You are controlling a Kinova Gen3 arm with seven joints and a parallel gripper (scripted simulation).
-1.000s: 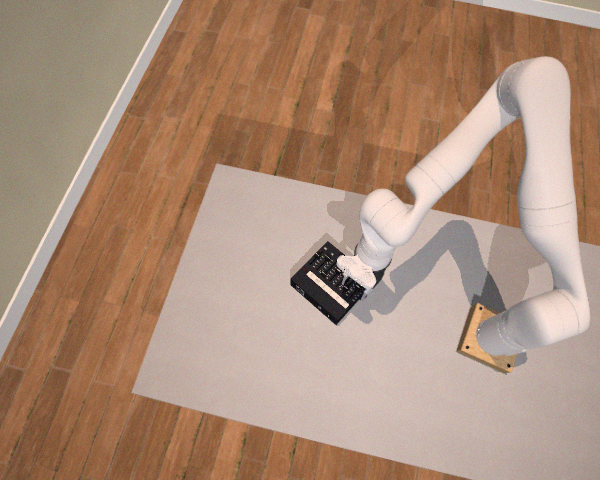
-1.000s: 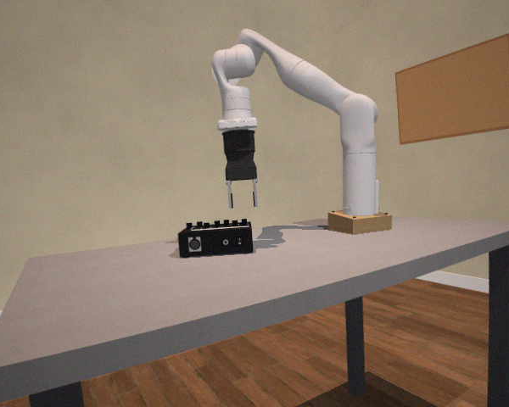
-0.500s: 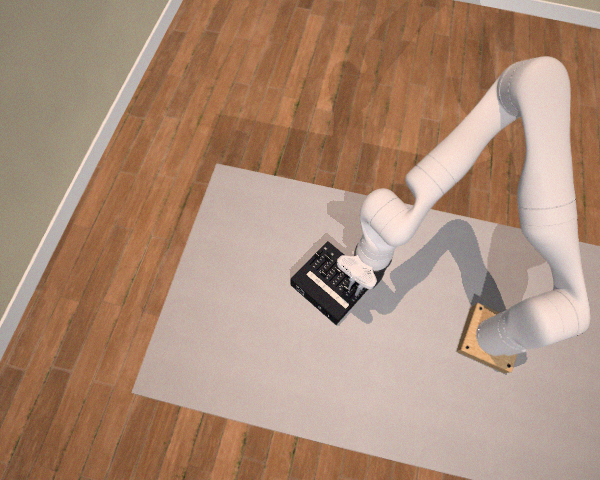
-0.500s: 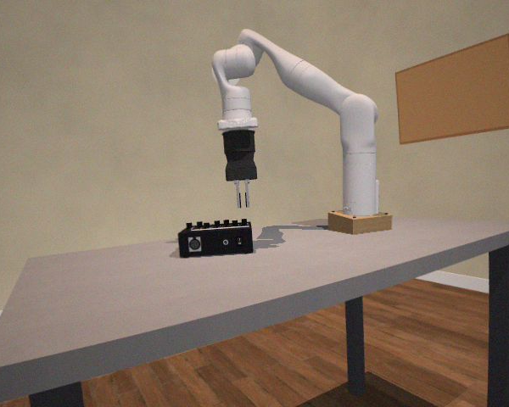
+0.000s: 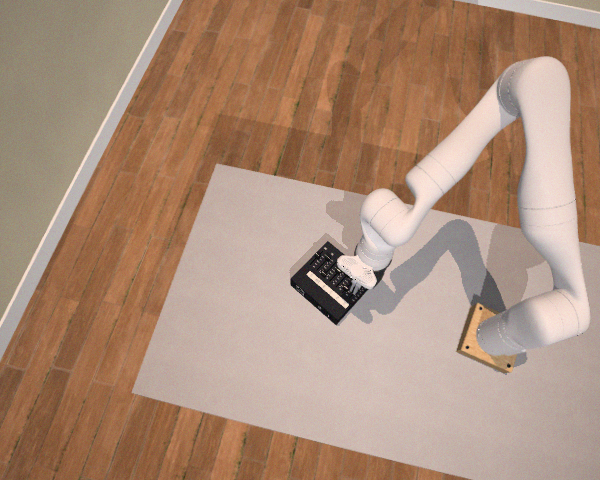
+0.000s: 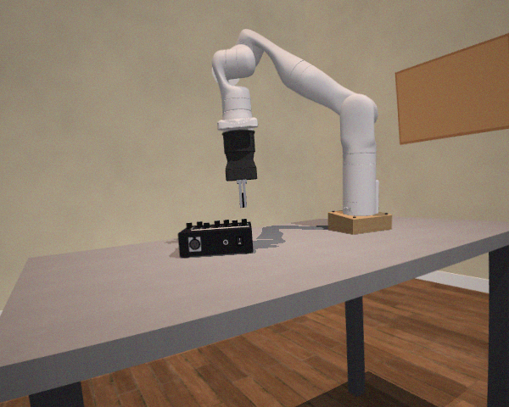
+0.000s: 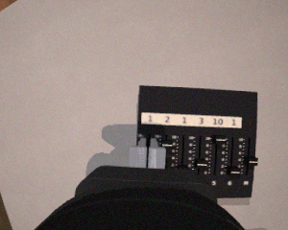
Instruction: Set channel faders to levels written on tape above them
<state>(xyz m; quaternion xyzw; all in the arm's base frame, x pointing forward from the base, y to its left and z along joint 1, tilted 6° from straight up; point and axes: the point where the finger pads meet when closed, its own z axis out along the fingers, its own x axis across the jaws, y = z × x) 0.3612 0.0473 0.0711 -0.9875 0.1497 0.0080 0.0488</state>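
My hand is 120 mm short of the master fader cap, 60 mm to the left of it and 50 mm above it.
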